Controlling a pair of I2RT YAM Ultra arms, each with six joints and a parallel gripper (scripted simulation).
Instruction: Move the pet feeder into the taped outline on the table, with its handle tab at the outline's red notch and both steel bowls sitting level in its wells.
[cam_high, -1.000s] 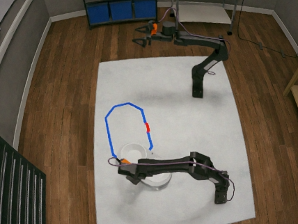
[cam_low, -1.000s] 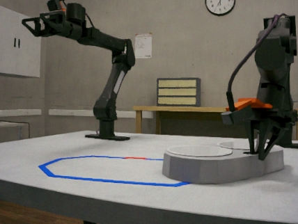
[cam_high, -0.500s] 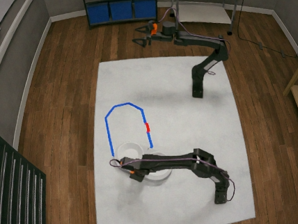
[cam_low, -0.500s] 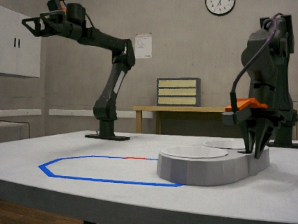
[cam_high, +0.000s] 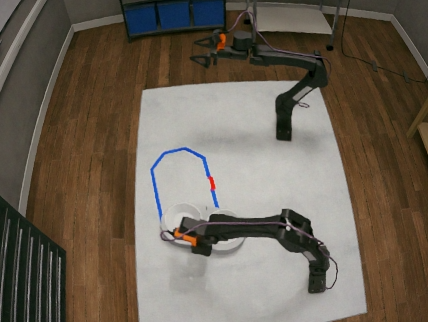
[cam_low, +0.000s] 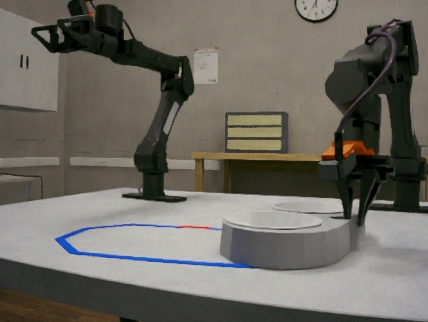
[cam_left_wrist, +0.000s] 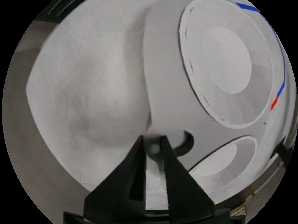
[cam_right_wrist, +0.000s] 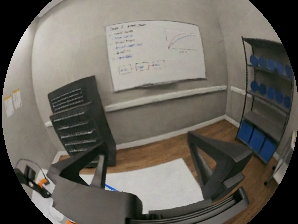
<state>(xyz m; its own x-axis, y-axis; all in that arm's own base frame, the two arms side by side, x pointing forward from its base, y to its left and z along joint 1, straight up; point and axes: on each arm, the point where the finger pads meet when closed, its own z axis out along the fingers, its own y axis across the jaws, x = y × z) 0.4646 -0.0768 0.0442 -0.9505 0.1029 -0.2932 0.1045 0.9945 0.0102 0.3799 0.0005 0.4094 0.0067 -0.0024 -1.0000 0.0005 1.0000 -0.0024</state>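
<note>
My left gripper is now 30 mm past the grey pet feeder, 80 mm to the left of it and 20 mm above it. From my left hand the other things lie so: blue tape outline: 30 mm ahead, 270 mm to the right, 40 mm below; steel bowl: 40 mm ahead, 120 mm to the right, 10 mm below.
Now: the grey pet feeder 5 cm ahead of my right hand, 55 cm to the left of it and 39 cm below it. The rest, counted from my right hand: blue tape outline 10 cm ahead, 36 cm to the left, 41 cm below; steel bowl 11 cm ahead, 51 cm to the left, 38 cm below.
</note>
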